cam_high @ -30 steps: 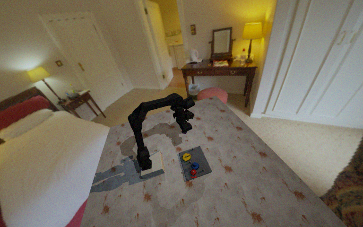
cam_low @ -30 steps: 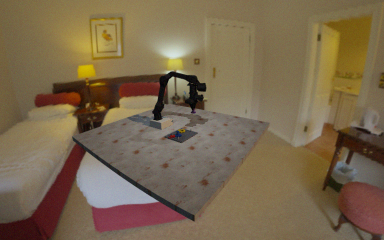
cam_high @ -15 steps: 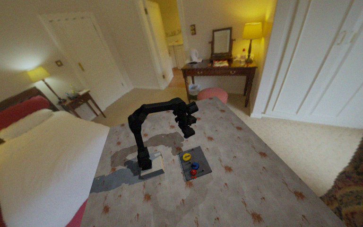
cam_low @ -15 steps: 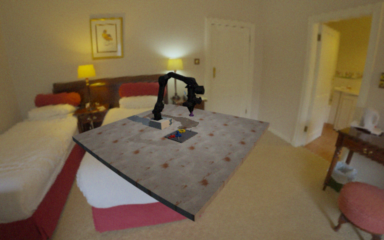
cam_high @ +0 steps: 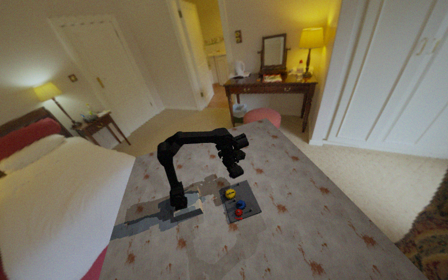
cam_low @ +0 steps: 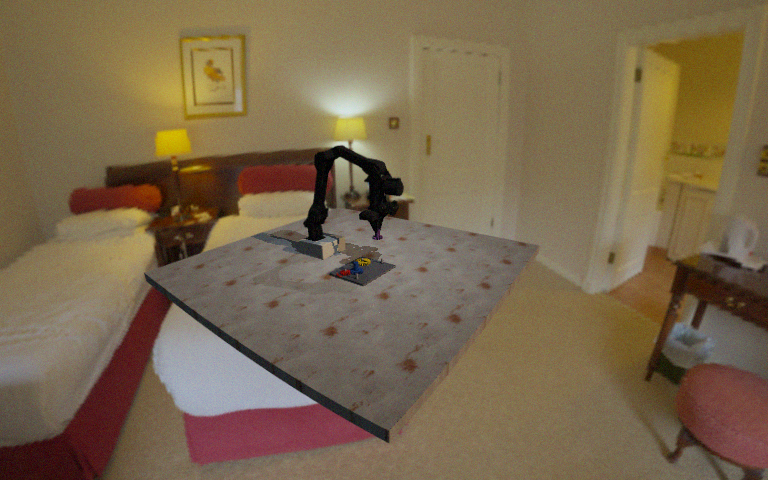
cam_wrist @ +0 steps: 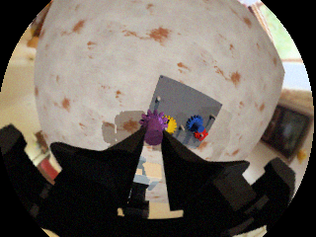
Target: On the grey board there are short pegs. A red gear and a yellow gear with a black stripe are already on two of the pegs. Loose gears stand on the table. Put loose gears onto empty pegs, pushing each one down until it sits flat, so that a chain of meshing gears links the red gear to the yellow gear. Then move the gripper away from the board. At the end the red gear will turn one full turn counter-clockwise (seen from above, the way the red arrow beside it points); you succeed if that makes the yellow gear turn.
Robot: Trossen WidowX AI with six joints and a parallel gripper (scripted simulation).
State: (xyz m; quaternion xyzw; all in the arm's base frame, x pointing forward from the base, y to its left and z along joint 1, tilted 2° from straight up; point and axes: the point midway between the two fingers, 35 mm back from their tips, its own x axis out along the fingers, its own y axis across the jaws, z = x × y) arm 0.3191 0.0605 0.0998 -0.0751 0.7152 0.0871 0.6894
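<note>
My gripper tip is 130 mm to the left of the blue gear and 110 mm above it. From my gripper tip the other things lie so: red gear (20 mm behind, 170 mm to the right, 120 mm below); then purple gear (10 mm below); then yellow gear (40 mm behind, 50 mm to the right, 120 mm below).
</note>
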